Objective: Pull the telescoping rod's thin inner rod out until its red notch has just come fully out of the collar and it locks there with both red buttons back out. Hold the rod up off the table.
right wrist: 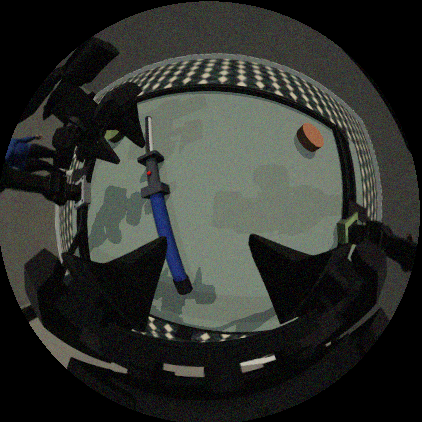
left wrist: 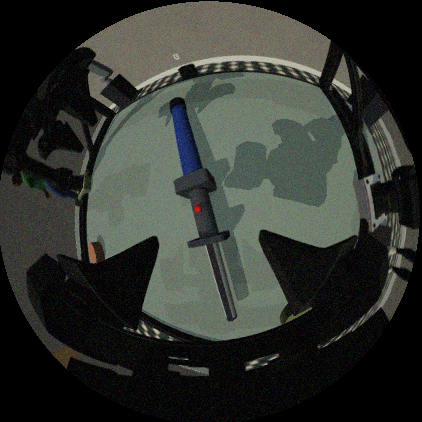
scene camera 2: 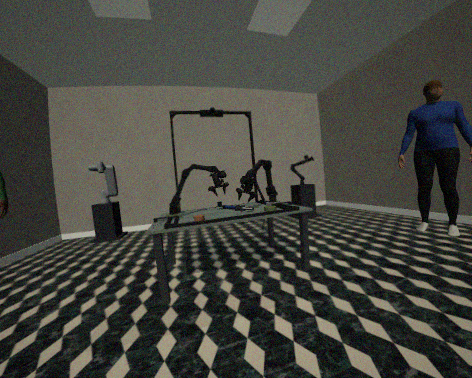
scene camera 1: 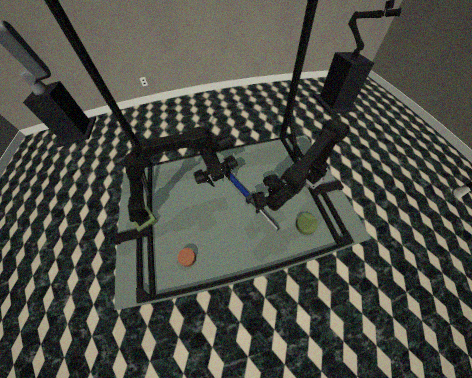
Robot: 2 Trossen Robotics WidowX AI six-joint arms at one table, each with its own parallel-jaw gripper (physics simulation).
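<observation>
The rod lies on the table, with a blue handle (scene camera 1: 239,186) (scene camera 2: 229,206) (left wrist: 186,140) (right wrist: 160,215), a dark grey two-flanged collar (left wrist: 203,220) (right wrist: 154,179) and a silver inner rod (scene camera 1: 270,220) (left wrist: 222,282) (right wrist: 148,132). One red button (left wrist: 198,209) (right wrist: 149,173) shows out on the collar; the opposite side is hidden. I see no red notch on the visible inner rod. My left gripper (left wrist: 208,238) (scene camera 2: 245,195) is open and empty above the collar end. My right gripper (right wrist: 208,240) (scene camera 2: 219,190) is open and empty above the table, beside the handle's black-capped end.
An orange disc (scene camera 1: 186,257) (scene camera 2: 199,218) (left wrist: 96,252) (right wrist: 312,137) lies near the front left of the table in scene camera 1. A green disc (scene camera 1: 307,223) (right wrist: 114,134) lies right of the inner rod's tip there. Black rails (scene camera 1: 240,276) border the work area.
</observation>
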